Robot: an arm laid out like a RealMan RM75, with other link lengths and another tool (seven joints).
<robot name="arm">
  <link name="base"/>
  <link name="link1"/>
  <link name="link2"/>
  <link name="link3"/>
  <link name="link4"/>
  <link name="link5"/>
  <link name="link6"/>
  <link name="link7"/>
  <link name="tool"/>
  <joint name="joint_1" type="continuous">
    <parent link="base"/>
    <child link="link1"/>
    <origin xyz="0 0 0.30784"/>
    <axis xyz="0 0 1"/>
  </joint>
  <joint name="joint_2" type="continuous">
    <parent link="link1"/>
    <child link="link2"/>
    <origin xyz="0 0 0" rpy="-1.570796 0 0"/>
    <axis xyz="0 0 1"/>
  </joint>
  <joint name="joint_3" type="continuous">
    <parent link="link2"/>
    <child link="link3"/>
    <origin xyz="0 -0.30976 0" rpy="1.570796 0 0"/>
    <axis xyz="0 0 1"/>
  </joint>
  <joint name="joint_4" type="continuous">
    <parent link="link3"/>
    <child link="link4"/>
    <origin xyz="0 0 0" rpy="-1.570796 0 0"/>
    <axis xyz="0 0 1"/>
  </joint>
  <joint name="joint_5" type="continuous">
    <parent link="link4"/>
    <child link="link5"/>
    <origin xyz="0 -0.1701 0" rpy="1.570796 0 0"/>
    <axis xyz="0 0 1"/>
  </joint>
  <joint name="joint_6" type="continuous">
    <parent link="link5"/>
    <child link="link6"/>
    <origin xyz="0 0 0" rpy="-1.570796 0 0"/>
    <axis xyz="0 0 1"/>
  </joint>
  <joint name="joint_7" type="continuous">
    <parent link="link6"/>
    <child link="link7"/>
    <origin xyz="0 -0.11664 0" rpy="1.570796 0 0"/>
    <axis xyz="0 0 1"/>
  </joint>
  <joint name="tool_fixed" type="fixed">
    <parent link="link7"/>
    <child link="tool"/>
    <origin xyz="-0.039 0.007 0.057" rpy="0 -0.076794 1.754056"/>
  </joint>
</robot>
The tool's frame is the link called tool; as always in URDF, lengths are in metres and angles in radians. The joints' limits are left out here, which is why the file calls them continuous.
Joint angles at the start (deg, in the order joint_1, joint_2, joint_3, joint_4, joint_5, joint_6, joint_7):
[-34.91 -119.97 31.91 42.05 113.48 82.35 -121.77]
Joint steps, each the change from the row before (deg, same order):
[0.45 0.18 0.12 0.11 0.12 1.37 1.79]
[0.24 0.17 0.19 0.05 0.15 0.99 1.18]
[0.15 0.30 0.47 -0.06 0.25 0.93 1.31]
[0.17 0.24 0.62 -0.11 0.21 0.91 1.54]
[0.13 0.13 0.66 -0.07 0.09 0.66 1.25]
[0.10 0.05 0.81 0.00 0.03 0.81 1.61]
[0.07 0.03 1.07 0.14 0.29 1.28 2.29]
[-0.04 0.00 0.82 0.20 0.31 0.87 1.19]
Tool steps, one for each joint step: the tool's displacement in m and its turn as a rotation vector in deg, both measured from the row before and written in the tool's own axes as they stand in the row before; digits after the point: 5 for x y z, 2 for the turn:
[0.00030 0.00369 -0.00383 -0.53 0.81 1.77]
[0.00052 0.00247 -0.00249 -0.53 0.65 1.28]
[0.00024 0.00256 -0.00239 -0.84 0.68 1.58]
[0.00069 0.00330 -0.00194 -0.91 0.80 1.75]
[0.00106 0.00282 -0.00095 -0.75 0.73 1.44]
[0.00198 0.00302 -0.00034 -0.78 1.02 1.87]
[0.00312 0.00416 -0.00038 -1.22 1.56 2.80]
[0.00255 0.00238 0.00016 -0.99 1.14 1.72]

